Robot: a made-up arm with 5 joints.
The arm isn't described. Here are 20 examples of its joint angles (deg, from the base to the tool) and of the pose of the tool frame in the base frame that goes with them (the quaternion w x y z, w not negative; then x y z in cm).
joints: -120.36 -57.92 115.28 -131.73 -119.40
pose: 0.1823 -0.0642 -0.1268 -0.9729 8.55 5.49 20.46
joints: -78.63 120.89 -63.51 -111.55 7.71
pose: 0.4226 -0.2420 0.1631 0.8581 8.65 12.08 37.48
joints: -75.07 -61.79 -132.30 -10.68 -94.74
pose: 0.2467 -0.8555 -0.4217 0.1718 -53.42 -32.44 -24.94
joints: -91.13 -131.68 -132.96 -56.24 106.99
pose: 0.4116 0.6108 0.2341 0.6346 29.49 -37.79 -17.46
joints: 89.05 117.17 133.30 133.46 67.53
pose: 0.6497 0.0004 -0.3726 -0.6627 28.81 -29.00 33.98
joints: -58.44 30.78 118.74 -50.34 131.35
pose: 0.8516 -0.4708 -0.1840 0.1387 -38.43 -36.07 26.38
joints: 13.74 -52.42 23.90 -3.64 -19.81
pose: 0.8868 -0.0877 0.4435 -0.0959 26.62 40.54 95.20
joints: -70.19 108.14 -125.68 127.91 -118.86
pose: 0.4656 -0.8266 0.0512 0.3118 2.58 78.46 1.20
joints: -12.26 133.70 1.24 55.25 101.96
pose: 0.5415 0.0591 -0.4442 0.7114 49.39 7.85 -13.84
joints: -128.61 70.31 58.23 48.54 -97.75
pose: 0.4752 0.2929 -0.2598 -0.7880 -69.01 45.01 61.03
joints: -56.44 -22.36 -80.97 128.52 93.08
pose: 0.1941 0.1654 0.8339 0.4895 -25.06 -39.66 28.56
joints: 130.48 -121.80 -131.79 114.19 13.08
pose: 0.2419 -0.5103 -0.7471 0.3506 38.60 36.92 -29.79
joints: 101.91 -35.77 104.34 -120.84 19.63
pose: 0.1945 0.1053 -0.1829 -0.9579 3.75 37.08 51.11
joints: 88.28 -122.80 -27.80 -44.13 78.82
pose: 0.4729 -0.4673 0.1047 -0.7396 32.64 44.20 7.49
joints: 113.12 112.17 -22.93 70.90 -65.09
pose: 0.5535 0.5498 0.4720 -0.4104 26.76 -86.85 39.61
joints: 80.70 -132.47 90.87 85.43 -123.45
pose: 0.4963 -0.7710 0.3627 -0.1665 91.16 71.01 41.42
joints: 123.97 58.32 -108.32 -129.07 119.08
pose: 0.1386 0.0409 0.1399 -0.9795 -4.37 10.13 43.81
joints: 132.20 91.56 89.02 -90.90 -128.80
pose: 0.0786 -0.9968 -0.0102 -0.0017 -19.37 24.48 7.26
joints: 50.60 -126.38 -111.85 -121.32 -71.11
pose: 0.1664 0.9724 0.1046 -0.1253 11.89 2.26 7.40
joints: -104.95 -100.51 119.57 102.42 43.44
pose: 0.4273 -0.8687 0.0772 0.2384 20.18 -52.19 -20.67
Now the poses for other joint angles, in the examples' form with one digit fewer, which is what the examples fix.
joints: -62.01 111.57 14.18 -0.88 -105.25
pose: 0.547 -0.135 -0.188 -0.804 -1.4 70.9 47.8
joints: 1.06 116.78 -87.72 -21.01 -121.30
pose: 0.088 0.349 -0.229 0.904 79.6 -8.4 31.6
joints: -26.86 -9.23 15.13 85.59 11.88
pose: 0.641 0.385 -0.117 0.654 -47.4 -38.4 63.1
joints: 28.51 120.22 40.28 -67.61 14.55
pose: 0.623 0.524 -0.545 0.202 -18.9 -22.2 -9.0
